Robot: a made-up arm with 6 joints. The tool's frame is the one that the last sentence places.
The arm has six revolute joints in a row. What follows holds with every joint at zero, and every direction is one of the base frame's. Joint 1 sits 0.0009 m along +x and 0.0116 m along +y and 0.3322 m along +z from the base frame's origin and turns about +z. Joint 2 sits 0.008 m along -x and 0.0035 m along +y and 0.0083 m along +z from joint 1 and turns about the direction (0.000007, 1, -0.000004). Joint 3 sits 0.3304 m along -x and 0.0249 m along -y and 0.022 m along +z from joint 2 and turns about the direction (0.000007, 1, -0.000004). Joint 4 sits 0.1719 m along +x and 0.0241 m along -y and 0.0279 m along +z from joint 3 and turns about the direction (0.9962, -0.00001, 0.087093). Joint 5 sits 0.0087 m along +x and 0.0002 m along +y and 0.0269 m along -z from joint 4 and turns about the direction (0.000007, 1, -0.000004). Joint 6 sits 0.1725 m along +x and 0.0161 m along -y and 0.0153 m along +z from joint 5 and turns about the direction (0.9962, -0.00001, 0.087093). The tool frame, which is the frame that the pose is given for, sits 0.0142 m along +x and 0.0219 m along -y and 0.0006 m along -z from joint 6; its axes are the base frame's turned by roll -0.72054, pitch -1.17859 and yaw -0.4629 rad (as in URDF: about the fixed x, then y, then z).
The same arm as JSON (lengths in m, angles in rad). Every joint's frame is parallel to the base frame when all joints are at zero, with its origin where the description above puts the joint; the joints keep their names.
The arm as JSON. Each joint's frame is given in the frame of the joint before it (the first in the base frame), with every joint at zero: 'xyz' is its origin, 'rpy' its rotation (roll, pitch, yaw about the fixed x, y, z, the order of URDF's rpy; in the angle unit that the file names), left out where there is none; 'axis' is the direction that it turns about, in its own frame. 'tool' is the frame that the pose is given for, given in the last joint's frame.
{
  "units": {
    "length": "m",
    "angle": "rad"
  },
  "joints": [
    {
      "name": "joint 1",
      "type": "revolute",
      "origin": {
        "xyz": [
          0.0009,
          0.0116,
          0.3322
        ]
      },
      "axis": "+z"
    },
    {
      "name": "joint 2",
      "type": "revolute",
      "origin": {
        "xyz": [
          -0.008,
          0.0035,
          0.0083
        ]
      },
      "axis": "+y"
    },
    {
      "name": "joint 3",
      "type": "revolute",
      "origin": {
        "xyz": [
          -0.3304,
          -0.0249,
          0.022
        ]
      },
      "axis": "+y"
    },
    {
      "name": "joint 4",
      "type": "revolute",
      "origin": {
        "xyz": [
          0.1719,
          -0.0241,
          0.0279
        ]
      },
      "axis": [
        0.9962,
        0.0,
        0.0871
      ]
    },
    {
      "name": "joint 5",
      "type": "revolute",
      "origin": {
        "xyz": [
          0.0087,
          0.0002,
          -0.0269
        ]
      },
      "axis": "+y"
    },
    {
      "name": "joint 6",
      "type": "revolute",
      "origin": {
        "xyz": [
          0.1725,
          -0.0161,
          0.0153
        ]
      },
      "axis": [
        0.9962,
        0.0,
        0.0871
      ]
    }
  ],
  "tool": {
    "origin": {
      "xyz": [
        0.0142,
        -0.0219,
        -0.0006
      ],
      "rpy": [
        -0.7205,
        -1.1786,
        -0.4629
      ]
    }
  }
}

